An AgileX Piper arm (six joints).
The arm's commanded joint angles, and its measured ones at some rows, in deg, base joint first. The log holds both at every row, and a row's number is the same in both.
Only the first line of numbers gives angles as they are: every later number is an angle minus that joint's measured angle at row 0.
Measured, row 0:
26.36 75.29 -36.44 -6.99 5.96 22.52
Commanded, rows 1 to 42:
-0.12 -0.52 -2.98 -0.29 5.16 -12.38
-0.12 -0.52 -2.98 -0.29 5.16 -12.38
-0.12 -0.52 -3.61 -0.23 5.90 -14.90
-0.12 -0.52 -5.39 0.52 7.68 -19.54
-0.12 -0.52 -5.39 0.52 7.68 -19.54
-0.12 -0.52 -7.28 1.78 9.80 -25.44
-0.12 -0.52 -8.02 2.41 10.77 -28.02
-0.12 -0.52 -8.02 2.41 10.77 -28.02
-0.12 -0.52 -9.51 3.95 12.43 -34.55
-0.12 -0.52 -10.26 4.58 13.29 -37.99
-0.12 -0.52 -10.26 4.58 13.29 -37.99
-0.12 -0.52 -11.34 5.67 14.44 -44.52
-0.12 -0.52 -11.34 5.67 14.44 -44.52
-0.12 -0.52 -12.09 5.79 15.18 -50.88
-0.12 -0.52 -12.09 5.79 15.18 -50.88
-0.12 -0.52 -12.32 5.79 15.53 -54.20
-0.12 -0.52 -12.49 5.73 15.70 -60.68
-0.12 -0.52 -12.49 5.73 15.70 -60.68
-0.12 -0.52 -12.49 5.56 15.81 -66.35
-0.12 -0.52 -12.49 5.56 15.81 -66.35
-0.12 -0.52 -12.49 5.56 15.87 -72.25
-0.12 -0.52 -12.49 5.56 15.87 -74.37
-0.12 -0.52 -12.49 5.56 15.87 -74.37
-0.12 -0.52 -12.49 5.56 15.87 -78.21
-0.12 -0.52 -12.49 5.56 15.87 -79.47
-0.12 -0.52 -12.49 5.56 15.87 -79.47
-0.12 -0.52 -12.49 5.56 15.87 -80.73
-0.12 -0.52 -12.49 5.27 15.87 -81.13
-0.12 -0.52 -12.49 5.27 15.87 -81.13
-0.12 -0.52 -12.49 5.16 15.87 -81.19
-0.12 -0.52 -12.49 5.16 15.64 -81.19
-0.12 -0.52 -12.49 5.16 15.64 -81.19
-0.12 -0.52 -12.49 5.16 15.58 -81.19
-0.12 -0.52 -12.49 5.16 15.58 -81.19
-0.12 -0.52 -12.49 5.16 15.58 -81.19
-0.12 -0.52 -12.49 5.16 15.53 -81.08
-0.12 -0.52 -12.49 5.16 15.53 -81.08
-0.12 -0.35 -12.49 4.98 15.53 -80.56
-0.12 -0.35 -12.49 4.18 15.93 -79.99
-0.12 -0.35 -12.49 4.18 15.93 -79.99
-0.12 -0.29 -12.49 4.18 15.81 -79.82
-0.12 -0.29 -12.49 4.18 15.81 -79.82
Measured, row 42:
0.00 0.11 -11.97 4.87 15.47 -80.62
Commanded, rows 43 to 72:
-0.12 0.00 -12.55 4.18 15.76 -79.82
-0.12 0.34 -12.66 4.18 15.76 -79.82
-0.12 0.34 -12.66 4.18 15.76 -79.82
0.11 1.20 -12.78 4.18 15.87 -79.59
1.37 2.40 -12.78 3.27 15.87 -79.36
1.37 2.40 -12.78 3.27 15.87 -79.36
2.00 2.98 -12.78 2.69 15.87 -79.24
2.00 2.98 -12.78 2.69 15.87 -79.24
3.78 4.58 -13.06 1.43 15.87 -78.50
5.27 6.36 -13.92 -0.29 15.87 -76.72
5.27 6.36 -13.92 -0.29 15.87 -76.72
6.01 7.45 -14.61 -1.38 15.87 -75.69
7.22 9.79 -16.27 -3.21 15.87 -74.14
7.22 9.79 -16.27 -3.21 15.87 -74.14
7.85 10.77 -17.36 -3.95 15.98 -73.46
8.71 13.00 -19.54 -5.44 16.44 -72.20
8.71 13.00 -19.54 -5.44 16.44 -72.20
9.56 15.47 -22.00 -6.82 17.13 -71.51
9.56 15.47 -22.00 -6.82 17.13 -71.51
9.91 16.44 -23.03 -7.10 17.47 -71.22
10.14 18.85 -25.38 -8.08 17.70 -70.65
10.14 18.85 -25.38 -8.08 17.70 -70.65
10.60 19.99 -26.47 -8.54 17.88 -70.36
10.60 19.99 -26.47 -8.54 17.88 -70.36
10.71 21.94 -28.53 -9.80 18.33 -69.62
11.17 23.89 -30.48 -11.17 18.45 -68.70
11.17 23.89 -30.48 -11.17 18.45 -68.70
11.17 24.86 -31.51 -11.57 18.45 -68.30
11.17 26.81 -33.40 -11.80 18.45 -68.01
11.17 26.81 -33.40 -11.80 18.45 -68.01
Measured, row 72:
10.94 24.58 -31.05 -10.54 18.10 -69.10
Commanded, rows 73 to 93:
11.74 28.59 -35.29 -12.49 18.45 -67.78
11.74 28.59 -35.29 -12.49 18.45 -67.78
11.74 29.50 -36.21 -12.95 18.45 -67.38
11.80 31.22 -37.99 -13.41 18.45 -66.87
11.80 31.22 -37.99 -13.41 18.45 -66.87
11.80 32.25 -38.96 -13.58 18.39 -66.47
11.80 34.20 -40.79 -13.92 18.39 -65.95
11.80 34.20 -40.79 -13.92 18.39 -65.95
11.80 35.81 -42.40 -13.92 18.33 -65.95
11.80 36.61 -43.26 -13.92 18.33 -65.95
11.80 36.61 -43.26 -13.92 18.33 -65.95
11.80 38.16 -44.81 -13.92 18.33 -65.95
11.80 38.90 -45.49 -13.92 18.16 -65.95
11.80 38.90 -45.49 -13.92 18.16 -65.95
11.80 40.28 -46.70 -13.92 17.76 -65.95
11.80 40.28 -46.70 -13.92 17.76 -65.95
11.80 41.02 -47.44 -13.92 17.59 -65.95
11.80 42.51 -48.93 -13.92 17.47 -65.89
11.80 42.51 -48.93 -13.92 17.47 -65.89
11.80 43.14 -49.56 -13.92 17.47 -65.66
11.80 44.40 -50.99 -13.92 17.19 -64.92
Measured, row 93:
11.51 42.91 -49.16 -13.52 17.88 -66.06
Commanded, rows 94 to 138:
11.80 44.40 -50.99 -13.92 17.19 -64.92
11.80 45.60 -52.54 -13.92 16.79 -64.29
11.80 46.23 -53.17 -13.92 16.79 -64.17
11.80 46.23 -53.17 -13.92 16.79 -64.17
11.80 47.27 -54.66 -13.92 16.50 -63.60
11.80 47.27 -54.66 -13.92 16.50 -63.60
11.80 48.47 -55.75 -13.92 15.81 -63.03
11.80 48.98 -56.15 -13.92 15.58 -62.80
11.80 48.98 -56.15 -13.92 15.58 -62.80
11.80 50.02 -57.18 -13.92 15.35 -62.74
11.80 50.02 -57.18 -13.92 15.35 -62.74
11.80 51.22 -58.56 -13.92 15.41 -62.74
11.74 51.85 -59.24 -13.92 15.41 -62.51
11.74 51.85 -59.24 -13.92 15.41 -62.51
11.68 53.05 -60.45 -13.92 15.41 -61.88
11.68 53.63 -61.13 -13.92 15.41 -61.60
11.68 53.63 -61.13 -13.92 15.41 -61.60
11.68 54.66 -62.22 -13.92 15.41 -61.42
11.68 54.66 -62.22 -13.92 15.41 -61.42
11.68 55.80 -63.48 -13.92 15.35 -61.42
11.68 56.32 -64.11 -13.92 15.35 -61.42
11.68 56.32 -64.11 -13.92 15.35 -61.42
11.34 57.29 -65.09 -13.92 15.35 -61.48
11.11 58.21 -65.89 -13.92 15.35 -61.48
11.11 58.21 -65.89 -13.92 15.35 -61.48
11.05 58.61 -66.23 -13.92 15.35 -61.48
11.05 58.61 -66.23 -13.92 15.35 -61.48
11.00 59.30 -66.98 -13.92 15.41 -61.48
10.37 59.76 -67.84 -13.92 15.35 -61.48
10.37 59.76 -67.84 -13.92 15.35 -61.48
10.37 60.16 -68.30 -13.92 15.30 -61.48
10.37 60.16 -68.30 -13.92 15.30 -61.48
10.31 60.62 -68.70 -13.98 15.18 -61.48
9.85 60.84 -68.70 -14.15 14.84 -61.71
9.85 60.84 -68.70 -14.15 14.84 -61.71
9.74 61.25 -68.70 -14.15 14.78 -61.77
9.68 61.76 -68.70 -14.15 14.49 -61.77
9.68 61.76 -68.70 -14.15 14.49 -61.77
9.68 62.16 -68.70 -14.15 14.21 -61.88
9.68 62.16 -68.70 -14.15 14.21 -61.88
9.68 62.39 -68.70 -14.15 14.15 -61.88
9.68 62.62 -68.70 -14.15 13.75 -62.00
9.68 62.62 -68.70 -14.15 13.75 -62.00
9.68 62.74 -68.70 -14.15 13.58 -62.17
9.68 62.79 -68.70 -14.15 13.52 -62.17
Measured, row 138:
9.85 62.74 -68.30 -13.75 14.49 -61.71
